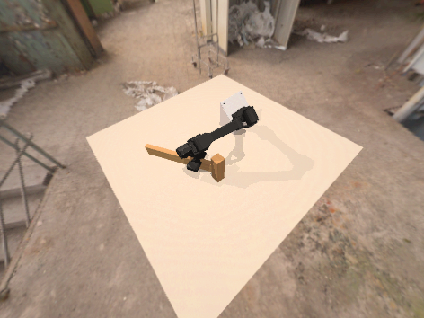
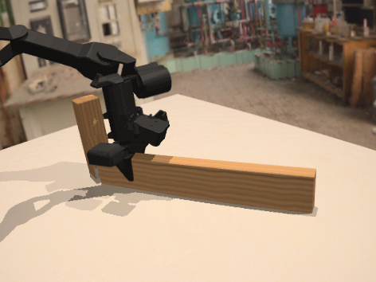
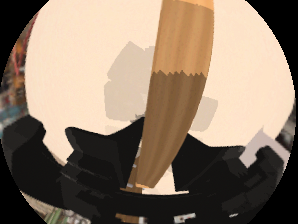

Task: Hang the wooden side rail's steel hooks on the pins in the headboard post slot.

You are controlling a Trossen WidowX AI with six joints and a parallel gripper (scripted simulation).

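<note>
My gripper tip is now 120 mm to the right of the headboard post, 60 mm below it and 30 mm past it.
</note>
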